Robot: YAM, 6 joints.
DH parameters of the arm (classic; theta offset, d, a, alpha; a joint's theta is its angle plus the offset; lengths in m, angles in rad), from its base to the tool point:
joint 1: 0 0.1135 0.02 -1.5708
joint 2: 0 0 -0.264 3.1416
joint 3: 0.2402 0 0.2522 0
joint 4: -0.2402 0 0.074 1.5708
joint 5: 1.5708 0 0 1.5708
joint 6: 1.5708 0.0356 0 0
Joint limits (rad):
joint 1: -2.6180..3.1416
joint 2: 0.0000..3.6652
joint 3: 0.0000..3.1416
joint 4: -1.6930..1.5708
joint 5: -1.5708..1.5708
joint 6: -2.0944..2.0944
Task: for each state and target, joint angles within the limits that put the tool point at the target. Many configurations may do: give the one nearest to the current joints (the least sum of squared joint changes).
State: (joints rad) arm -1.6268 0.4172 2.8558 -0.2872 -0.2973 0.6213
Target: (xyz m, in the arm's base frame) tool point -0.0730 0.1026 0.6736
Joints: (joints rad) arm -0.9245 0.9542 2.4633 -0.4290 -0.0987 0.6213
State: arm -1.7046 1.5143 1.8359 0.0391 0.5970 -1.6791
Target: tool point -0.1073 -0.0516 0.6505
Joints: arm -2.4820 1.1909 1.9811 0.0736 0.7774 -1.6791
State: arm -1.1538 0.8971 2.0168 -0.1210 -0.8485 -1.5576
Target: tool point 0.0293 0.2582 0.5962
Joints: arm -1.5760 0.5725 2.1596 -0.0952 -0.9031 -1.5576
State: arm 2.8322 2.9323 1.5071 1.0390 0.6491 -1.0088
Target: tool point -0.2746 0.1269 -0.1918
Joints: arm 2.7836 3.0355 1.0736 0.9879 0.6889 -1.0088
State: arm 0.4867 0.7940 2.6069 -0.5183 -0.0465 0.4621
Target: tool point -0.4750 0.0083 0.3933
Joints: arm -0.0106 0.2238 2.6633 -0.7599 -0.0922 0.4621
